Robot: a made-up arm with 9 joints. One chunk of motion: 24 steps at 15 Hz.
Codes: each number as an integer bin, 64 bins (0 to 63) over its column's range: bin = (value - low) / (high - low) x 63, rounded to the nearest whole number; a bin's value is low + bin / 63 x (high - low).
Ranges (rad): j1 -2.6..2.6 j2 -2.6..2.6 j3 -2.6..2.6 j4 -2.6..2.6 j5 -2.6..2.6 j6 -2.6..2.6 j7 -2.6..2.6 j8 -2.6..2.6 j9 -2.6..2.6
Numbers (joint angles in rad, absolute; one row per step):
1: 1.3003 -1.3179 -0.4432 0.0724 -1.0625 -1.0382 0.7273 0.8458 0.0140
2: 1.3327 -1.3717 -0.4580 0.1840 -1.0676 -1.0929 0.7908 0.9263 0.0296
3: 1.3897 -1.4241 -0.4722 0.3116 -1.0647 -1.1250 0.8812 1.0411 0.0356
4: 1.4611 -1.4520 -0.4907 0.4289 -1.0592 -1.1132 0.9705 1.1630 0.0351
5: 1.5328 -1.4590 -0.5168 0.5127 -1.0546 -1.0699 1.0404 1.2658 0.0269
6: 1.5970 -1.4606 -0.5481 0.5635 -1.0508 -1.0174 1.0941 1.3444 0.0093
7: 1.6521 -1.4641 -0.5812 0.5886 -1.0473 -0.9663 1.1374 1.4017 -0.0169
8: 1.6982 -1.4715 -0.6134 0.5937 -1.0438 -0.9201 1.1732 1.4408 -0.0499
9: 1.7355 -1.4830 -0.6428 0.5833 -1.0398 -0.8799 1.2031 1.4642 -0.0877
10: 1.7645 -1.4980 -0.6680 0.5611 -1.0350 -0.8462 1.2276 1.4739 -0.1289
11: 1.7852 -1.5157 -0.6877 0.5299 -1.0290 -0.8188 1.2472 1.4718 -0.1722
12: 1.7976 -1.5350 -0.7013 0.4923 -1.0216 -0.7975 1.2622 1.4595 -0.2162
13: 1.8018 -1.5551 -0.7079 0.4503 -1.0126 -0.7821 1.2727 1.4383 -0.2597
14: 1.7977 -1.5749 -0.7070 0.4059 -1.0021 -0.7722 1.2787 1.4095 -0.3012
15: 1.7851 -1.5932 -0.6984 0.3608 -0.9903 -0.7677 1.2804 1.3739 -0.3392
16: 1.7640 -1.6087 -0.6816 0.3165 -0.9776 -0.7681 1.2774 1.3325 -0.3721
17: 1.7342 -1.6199 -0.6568 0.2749 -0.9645 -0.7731 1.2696 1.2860 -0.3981
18: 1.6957 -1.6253 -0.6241 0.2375 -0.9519 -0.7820 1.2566 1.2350 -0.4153
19: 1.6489 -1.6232 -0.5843 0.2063 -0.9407 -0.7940 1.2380 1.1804 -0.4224
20: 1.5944 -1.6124 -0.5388 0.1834 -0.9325 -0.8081 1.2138 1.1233 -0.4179
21: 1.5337 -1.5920 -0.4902 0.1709 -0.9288 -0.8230 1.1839 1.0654 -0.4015
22: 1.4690 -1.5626 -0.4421 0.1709 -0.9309 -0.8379 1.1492 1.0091 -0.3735
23: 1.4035 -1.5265 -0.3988 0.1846 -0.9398 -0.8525 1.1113 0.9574 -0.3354
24: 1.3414 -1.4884 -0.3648 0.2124 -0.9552 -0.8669 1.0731 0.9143 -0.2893
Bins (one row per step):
1: 47 16 26 32 19 19 40 42 32
2: 48 15 26 34 19 18 41 43 32
3: 48 14 26 35 19 18 42 44 32
4: 49 14 26 37 19 18 43 46 32
5: 50 14 25 38 19 19 44 47 32
6: 51 14 25 38 19 19 45 48 32
7: 52 14 24 39 19 20 45 48 31
8: 52 14 24 39 19 20 46 49 31
9: 53 14 24 39 19 21 46 49 30
10: 53 13 23 38 19 21 46 49 30
11: 53 13 23 38 19 22 47 49 29
12: 53 13 23 37 19 22 47 49 29
13: 53 13 23 37 19 22 47 49 28
14: 53 12 23 36 19 22 47 49 28
15: 53 12 23 36 20 22 47 48 27
16: 53 12 23 35 20 22 47 48 27
17: 53 12 24 35 20 22 47 47 27
18: 52 12 24 34 20 22 47 46 26
19: 51 12 24 34 20 22 46 46 26
20: 51 12 25 34 20 22 46 45 26
21: 50 12 26 34 20 22 46 44 27
22: 49 13 26 34 20 21 45 44 27
23: 49 13 27 34 20 21 45 43 27
24: 48 13 27 34 20 21 45 43 28

